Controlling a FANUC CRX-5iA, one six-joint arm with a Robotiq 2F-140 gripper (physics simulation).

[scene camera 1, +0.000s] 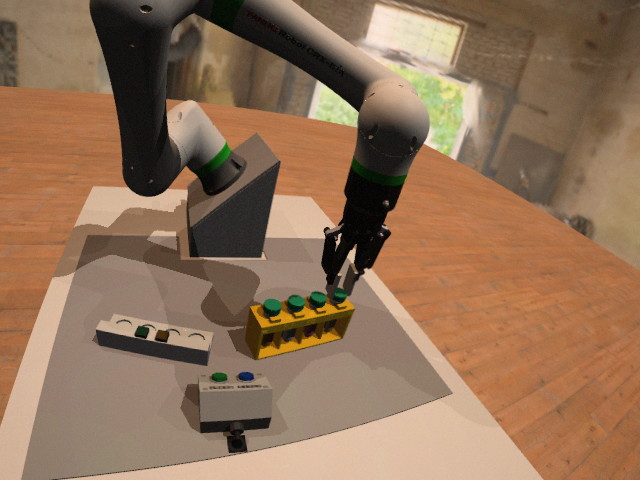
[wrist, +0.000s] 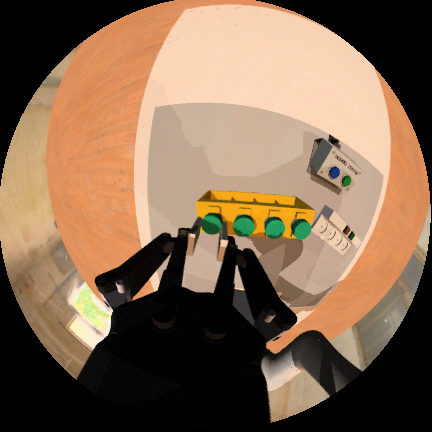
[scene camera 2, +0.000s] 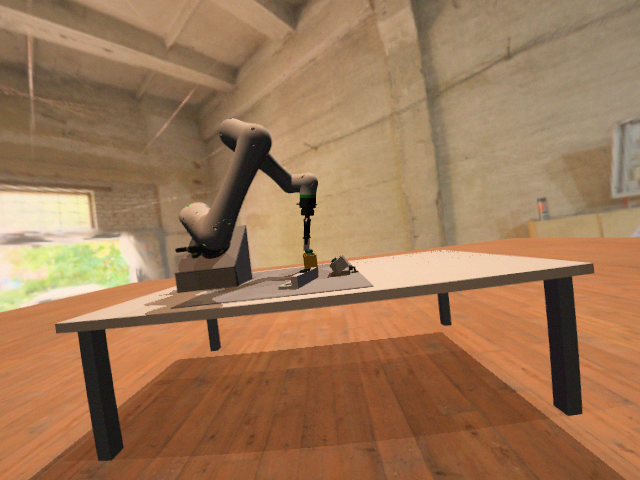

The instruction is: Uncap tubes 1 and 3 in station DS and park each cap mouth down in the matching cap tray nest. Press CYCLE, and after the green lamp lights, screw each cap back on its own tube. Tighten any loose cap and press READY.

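Places are measured from the arm's base along level axes (x ahead, y left, z up), in centimetres.
Pixels of known places: gripper, fingertip midpoint: [scene camera 1: 337,292] [wrist: 210,227]; arm's base at its link origin: [scene camera 1: 225,177].
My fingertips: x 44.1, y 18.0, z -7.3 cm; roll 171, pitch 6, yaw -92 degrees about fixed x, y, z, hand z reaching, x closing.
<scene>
Ahead of a thing's pixels: the offset from my fingertips to its top centre. Level surfaces: height alone.
A yellow tube rack {dx +1.7, dy -7.8, dz -1.4 cm} [scene camera 1: 297,343] [wrist: 257,201] [scene camera 2: 310,260] stands on the grey mat {dz -11.7 cm} [scene camera 1: 103,408] and holds a row of tubes with green caps. My gripper [scene camera 1: 339,288] [wrist: 210,227] [scene camera 2: 308,247] stands upright over the rack's end farthest from the cap tray. It is shut on that end tube's green cap {dx +0.7, dy -0.1, dz +0.5 cm} [scene camera 1: 340,296] [wrist: 212,224], which sits on its tube. The other three caps {dx +2.1, dy -10.4, dz +0.4 cm} [scene camera 1: 295,302] [wrist: 274,227] sit on their tubes. The white cap tray {dx -0.9, dy -37.3, dz -6.4 cm} [scene camera 1: 150,347] [wrist: 336,238] has empty round nests.
A grey button box {dx +16.7, dy -25.4, dz -3.3 cm} [scene camera 1: 234,405] [wrist: 322,158] with a green button {dx +14.2, dy -27.4, dz -4.3 cm} [scene camera 1: 219,376] [wrist: 346,181] and a blue button {dx +14.7, dy -23.0, dz -4.3 cm} [scene camera 1: 245,375] [wrist: 334,172] stands in front of the rack. The arm's dark pedestal [scene camera 1: 232,211] stands behind. The mat's edge is just right of the rack.
</scene>
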